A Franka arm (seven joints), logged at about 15 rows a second.
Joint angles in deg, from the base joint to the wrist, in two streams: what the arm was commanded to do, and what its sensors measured. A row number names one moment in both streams.
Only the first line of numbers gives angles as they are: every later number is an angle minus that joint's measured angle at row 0.
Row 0, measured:
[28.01, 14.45, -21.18, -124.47, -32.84, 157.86, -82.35]
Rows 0 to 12, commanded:
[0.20, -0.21, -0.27, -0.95, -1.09, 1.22, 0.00]
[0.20, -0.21, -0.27, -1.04, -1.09, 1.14, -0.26]
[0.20, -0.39, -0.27, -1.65, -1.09, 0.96, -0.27]
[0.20, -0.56, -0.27, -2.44, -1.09, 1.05, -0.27]
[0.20, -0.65, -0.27, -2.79, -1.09, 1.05, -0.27]
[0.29, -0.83, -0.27, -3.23, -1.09, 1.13, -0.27]
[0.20, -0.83, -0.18, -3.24, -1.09, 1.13, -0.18]
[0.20, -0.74, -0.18, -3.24, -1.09, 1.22, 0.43]
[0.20, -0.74, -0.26, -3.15, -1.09, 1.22, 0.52]
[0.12, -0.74, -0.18, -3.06, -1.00, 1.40, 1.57]
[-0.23, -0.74, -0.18, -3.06, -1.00, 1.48, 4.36]
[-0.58, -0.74, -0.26, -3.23, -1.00, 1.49, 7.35]
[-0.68, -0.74, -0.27, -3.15, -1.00, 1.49, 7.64]
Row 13, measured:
[-0.03, -0.04, -0.32, -1.97, 0.00, 0.25, 4.54]
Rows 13 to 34, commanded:
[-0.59, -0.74, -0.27, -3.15, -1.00, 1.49, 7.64]
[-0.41, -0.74, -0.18, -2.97, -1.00, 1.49, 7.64]
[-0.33, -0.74, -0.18, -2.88, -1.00, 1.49, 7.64]
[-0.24, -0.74, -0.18, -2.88, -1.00, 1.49, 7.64]
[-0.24, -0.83, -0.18, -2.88, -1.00, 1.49, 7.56]
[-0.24, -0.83, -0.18, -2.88, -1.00, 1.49, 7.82]
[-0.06, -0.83, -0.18, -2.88, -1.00, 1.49, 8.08]
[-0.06, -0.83, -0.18, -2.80, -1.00, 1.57, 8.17]
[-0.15, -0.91, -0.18, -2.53, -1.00, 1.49, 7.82]
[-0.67, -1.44, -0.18, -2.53, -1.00, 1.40, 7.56]
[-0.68, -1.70, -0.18, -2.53, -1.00, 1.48, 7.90]
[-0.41, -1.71, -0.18, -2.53, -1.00, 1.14, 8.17]
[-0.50, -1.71, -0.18, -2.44, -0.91, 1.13, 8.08]
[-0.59, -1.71, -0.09, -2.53, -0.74, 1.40, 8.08]
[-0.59, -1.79, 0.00, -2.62, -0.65, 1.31, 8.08]
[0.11, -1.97, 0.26, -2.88, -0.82, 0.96, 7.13]
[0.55, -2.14, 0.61, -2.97, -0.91, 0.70, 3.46]
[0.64, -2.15, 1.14, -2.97, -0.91, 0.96, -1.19]
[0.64, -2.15, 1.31, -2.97, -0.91, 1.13, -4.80]
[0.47, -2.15, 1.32, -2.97, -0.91, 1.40, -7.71]
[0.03, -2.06, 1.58, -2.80, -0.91, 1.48, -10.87]
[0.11, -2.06, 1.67, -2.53, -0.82, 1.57, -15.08]
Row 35, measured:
[0.23, -0.77, 1.59, -1.86, -0.13, 0.96, -8.33]
